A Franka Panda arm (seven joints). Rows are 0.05 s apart.
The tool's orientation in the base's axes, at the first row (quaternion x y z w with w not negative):
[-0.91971, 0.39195, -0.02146, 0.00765]
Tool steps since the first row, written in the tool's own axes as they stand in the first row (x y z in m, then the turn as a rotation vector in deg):
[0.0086, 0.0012, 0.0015, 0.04, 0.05, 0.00]
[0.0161, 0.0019, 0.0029, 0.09, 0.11, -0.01]
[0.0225, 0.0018, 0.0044, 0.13, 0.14, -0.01]
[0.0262, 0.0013, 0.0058, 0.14, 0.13, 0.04]
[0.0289, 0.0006, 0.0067, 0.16, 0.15, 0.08]
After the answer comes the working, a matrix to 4 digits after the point.
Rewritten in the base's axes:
[0.0052, -0.0070, -0.0012, -0.01, -0.06, 0.00]
[0.0099, -0.0129, -0.0024, -0.02, -0.14, 0.01]
[0.0145, -0.0175, -0.0037, -0.01, -0.19, 0.01]
[0.0175, -0.0198, -0.0050, 0.00, -0.19, -0.04]
[0.0199, -0.0213, -0.0057, 0.01, -0.22, -0.08]

The tool's axes in the first row as the columns of a matrix, in the base's axes (rounded; the answer above uses it unrounded):
[0.6918, -0.7206, 0.0455]
[-0.7213, -0.6926, -0.0028]
[0.0335, -0.0309, -0.9990]

